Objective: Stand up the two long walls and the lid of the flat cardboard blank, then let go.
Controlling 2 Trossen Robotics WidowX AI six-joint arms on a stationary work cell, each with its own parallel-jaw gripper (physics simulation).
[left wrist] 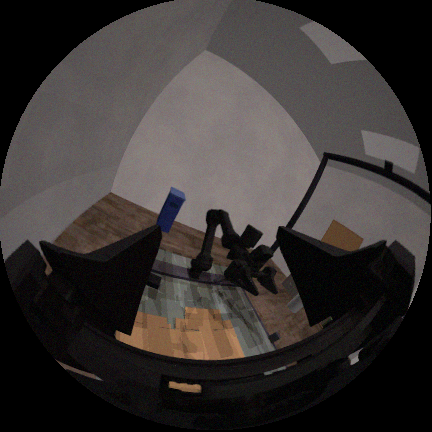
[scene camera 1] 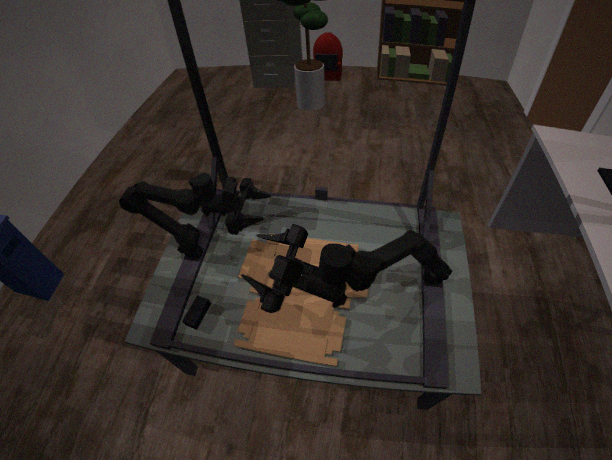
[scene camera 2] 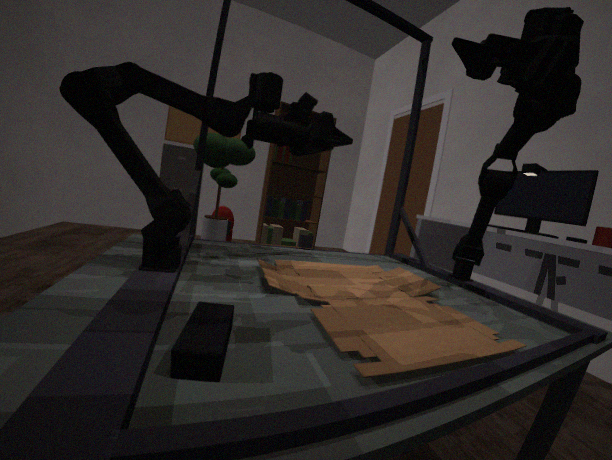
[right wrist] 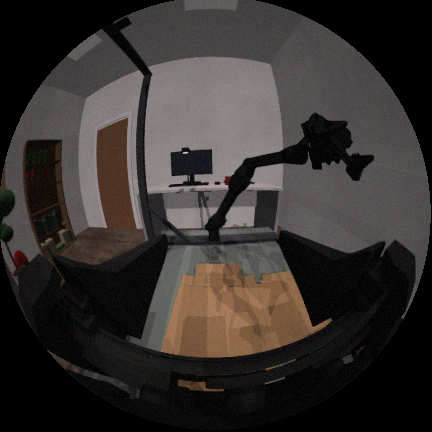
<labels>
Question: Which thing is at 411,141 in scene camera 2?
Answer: A black frame post.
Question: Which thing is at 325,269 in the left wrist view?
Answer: The left gripper.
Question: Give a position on a black frame post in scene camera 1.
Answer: At 179,21
</labels>
